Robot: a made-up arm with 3 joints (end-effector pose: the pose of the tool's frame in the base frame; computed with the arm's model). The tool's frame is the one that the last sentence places. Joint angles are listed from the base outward.
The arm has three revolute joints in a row. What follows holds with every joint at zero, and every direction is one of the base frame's. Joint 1 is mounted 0.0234 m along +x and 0.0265 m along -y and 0.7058 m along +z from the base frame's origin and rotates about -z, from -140.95 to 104.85 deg. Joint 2 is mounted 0.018 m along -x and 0.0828 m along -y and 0.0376 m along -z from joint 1 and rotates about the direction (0.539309, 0.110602, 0.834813), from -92.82 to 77.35 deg. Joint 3 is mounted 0.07 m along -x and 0.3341 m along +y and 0.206 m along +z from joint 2 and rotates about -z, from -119.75 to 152.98 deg. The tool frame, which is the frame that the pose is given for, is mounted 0.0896 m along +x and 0.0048 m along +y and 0.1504 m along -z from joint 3; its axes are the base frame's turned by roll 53.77, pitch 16.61 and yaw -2.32 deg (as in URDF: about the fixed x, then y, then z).
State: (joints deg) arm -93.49 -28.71 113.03
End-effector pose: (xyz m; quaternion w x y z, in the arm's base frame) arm -0.1671 -0.0459 0.6489 0.7686 0.5187 -0.1600 -0.3384
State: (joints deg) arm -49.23 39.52 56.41
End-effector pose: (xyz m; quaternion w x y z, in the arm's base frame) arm -0.1503 -0.0851 0.8149 0.8054 0.4608 0.3694 0.0508
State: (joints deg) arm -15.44 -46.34 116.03
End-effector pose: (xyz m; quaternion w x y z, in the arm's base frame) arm 0.0341 0.1596 0.6046 0.2652 0.2361 -0.5628 -0.7465
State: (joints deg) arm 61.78 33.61 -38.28
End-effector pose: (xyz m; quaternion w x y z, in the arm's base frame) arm 0.1347 0.2495 0.8445 0.8283 0.5570 0.0599 0.0139
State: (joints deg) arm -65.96 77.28 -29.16
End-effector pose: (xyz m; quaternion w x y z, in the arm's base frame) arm -0.0780 -0.2912 0.9405 0.0481 0.2010 0.6109 0.7643
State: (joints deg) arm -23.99 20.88 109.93
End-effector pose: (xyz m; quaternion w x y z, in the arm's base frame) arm -0.1845 0.0014 0.7729 0.6577 0.4465 -0.0655 -0.6031
